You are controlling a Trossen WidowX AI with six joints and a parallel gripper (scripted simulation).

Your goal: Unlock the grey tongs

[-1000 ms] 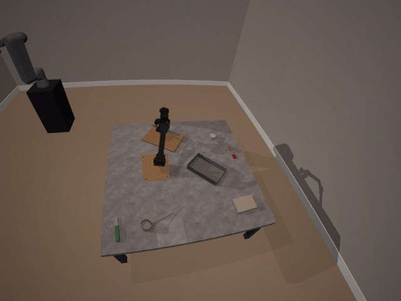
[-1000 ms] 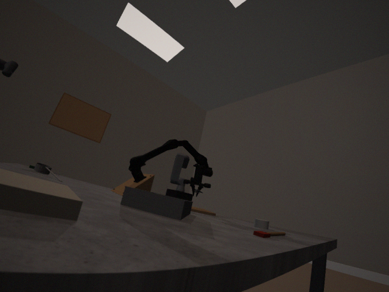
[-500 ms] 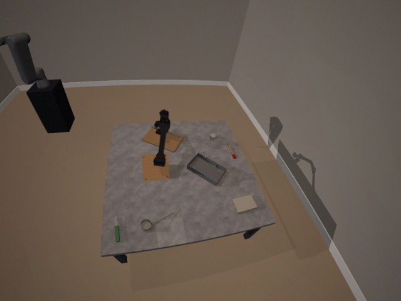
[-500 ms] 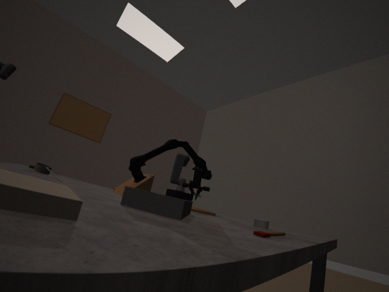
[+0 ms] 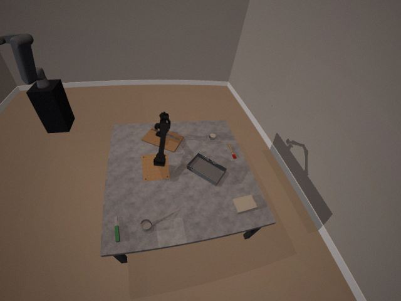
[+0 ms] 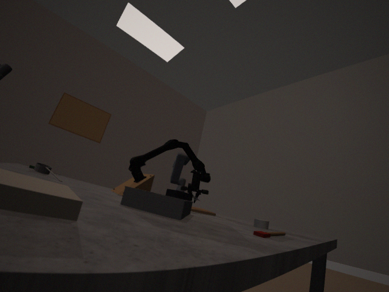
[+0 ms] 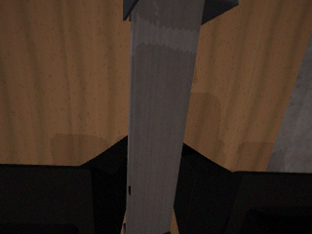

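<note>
The wooden board lies 40 mm below my gripper tip. Also, from my gripper tip: grey roasting tin (350 mm ahead, 440 mm to the right, 20 mm below); then white cylinder (520 mm ahead, 20 mm to the right, 30 mm below); then red-handled tool (670 mm ahead, 250 mm to the right, 40 mm below).
</note>
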